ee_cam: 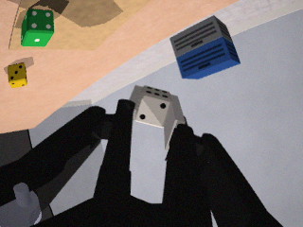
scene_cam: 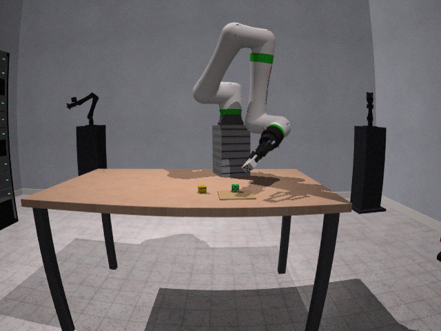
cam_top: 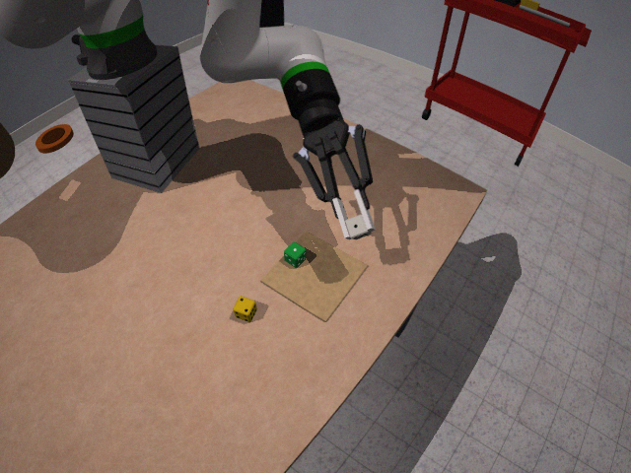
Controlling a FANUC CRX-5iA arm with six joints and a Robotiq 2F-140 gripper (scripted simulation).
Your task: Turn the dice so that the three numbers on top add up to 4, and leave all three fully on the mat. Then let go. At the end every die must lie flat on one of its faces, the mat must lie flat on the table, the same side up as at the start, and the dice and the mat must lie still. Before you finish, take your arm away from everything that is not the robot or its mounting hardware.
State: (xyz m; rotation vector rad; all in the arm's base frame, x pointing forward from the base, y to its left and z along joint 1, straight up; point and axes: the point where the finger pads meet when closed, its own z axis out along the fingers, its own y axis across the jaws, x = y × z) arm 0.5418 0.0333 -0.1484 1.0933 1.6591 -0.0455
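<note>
The green die is 8 cm behind my hand, 5 cm to the right of it and 11 cm below it. Also, from my hand: white die: 2 cm ahead, 1 cm to the right, 1 cm below; yellow die: 8 cm behind, 19 cm to the right, 12 cm below; tan mat: 3 cm behind, 6 cm to the right, 13 cm below.
</note>
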